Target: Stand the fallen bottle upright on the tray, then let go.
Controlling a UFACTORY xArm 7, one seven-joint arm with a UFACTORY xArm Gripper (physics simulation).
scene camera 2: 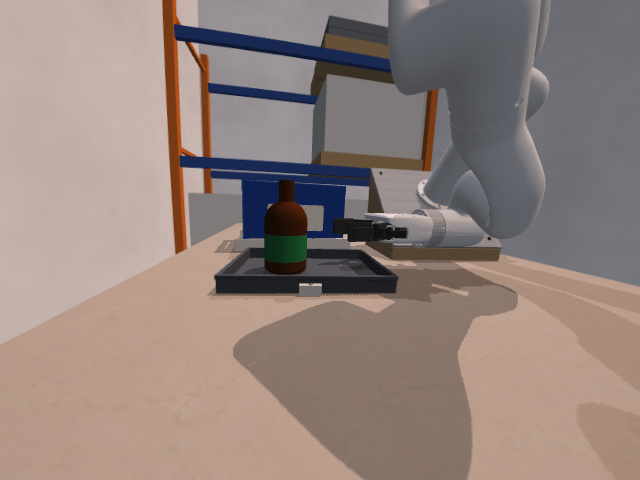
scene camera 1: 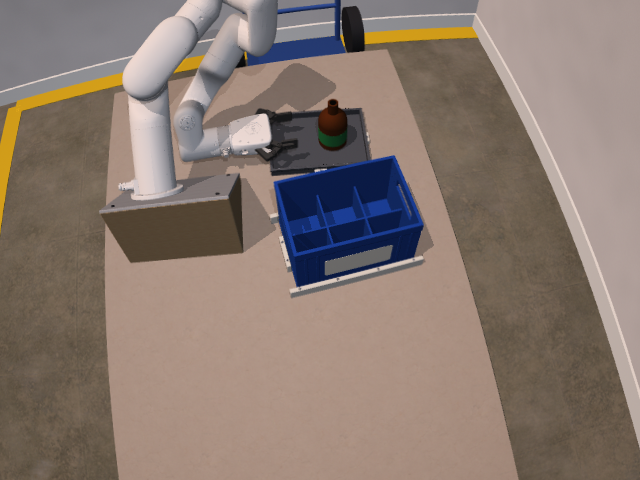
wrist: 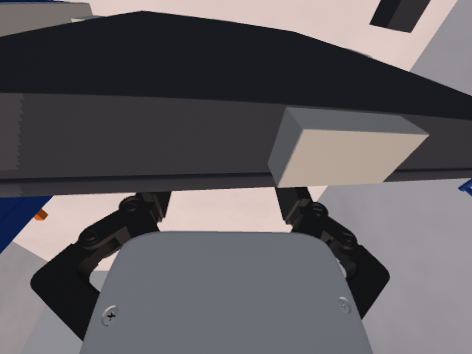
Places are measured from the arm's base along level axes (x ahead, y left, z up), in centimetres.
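Where they show: gripper, fingertip midpoint: (scene camera 2: 339,228) (scene camera 1: 294,129); arm's base, link origin: (scene camera 2: 437,196) (scene camera 1: 157,193).
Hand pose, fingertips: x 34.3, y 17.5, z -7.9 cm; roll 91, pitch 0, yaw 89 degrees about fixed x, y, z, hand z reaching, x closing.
Observation:
Each offset is from my fingertips to the centre of the thing.
The brown bottle with a green band {dy -0.1, dx +9.7, dz +0.3 cm} (scene camera 1: 332,135) (scene camera 2: 285,248) stands upright on the dark tray (scene camera 1: 356,155) (scene camera 2: 248,285), right of the tray's middle in scene camera 1. My gripper (scene camera 1: 293,130) (scene camera 2: 342,227) (wrist: 225,205) is open and empty, held level above the tray's left part in scene camera 1. Its fingers point at the bottle, with a gap between them and it. In the wrist view, a dark strip with a pale block {dy +2.0, dx -7.1, dz -7.2 cm} (wrist: 345,157) crosses in front of the fingers and hides their tips. I cannot make out the bottle there.
A blue crate with compartments {dy -29.9, dx +6.4, dz +0.8 cm} (scene camera 1: 310,268) (scene camera 2: 253,206) stands beside the tray, between pale rails {dy -39.7, dx +7.0, dz -6.5 cm} (scene camera 1: 356,277). The arm's base block (scene camera 1: 175,232) (scene camera 2: 444,253) is left of the crate in scene camera 1. A blue cart (scene camera 1: 297,50) and an orange-posted rack (scene camera 2: 173,124) stand beyond the table.

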